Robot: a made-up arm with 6 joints.
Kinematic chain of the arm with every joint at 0, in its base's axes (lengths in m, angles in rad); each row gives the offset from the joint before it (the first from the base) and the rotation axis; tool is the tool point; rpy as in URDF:
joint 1: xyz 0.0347 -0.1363 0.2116 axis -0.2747 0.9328 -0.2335
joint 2: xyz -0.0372 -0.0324 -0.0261 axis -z
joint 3: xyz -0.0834 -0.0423 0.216 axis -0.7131 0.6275 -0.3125
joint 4: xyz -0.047 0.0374 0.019 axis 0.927 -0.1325 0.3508
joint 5: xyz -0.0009 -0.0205 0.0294 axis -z
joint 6: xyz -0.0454 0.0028 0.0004 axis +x
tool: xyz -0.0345 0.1 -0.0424 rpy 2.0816 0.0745 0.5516
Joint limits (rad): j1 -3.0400..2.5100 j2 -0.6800..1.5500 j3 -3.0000..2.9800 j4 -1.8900..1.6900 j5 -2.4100..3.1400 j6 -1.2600..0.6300
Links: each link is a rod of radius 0.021 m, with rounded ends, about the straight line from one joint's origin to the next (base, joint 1, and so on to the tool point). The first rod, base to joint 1, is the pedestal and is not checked.
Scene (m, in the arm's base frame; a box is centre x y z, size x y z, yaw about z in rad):
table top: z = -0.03
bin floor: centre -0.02 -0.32 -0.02 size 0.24 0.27 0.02 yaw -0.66
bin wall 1: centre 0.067 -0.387 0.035 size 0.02 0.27 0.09 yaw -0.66
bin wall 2: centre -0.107 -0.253 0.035 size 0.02 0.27 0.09 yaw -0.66
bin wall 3: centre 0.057 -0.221 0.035 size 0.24 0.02 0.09 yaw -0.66
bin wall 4: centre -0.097 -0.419 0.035 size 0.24 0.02 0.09 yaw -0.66
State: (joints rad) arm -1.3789 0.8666 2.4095 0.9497 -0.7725 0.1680
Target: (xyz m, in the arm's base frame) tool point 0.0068 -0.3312 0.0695
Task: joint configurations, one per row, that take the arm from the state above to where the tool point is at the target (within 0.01 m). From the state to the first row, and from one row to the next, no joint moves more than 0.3 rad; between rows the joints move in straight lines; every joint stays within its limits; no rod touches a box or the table.
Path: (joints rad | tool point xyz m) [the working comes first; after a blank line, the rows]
Joints at the target: -1.2899 -0.6800 2.9800 0.2477 0.7319 0.1648
Straight joint move there: touches bin wall 2, bin wall 3.

1: -1.2640 0.6531 2.4506 0.9792 -0.4974 0.2604 | -0.1663 -0.0840 0.2500
2: -1.1491 0.4395 2.4917 1.0087 -0.2223 0.3528 | -0.1319 -0.0819 0.2347
3: -1.0342 0.2260 2.5327 1.0382 0.0528 0.4452 | -0.1009 -0.0949 0.2175
4: -0.9193 0.0124 2.5738 1.0677 0.3280 0.5376 | -0.0740 -0.1203 0.2064
5: -0.8044 -0.2011 2.6149 1.0973 0.6031 0.6300 | -0.0496 -0.1522 0.2069
6: -0.8442 -0.3608 2.6915 0.8797 0.8343 0.5724 | -0.0259 -0.2061 0.1656
7: -0.8840 -0.5204 2.7681 0.6622 1.0656 0.5149 | -0.0063 -0.2711 0.1541
8: -0.9237 -0.6800 2.8447 0.4447 1.2969 0.4573 | 0.0068 -0.3312 0.1752
9: -1.1068 -0.6800 2.9124 0.3462 1.0144 0.3111 | 0.0048 -0.3366 0.1209
10: -1.2899 -0.6800 2.9800 0.2477 0.7319 0.1648 | 0.0068 -0.3312 0.0695

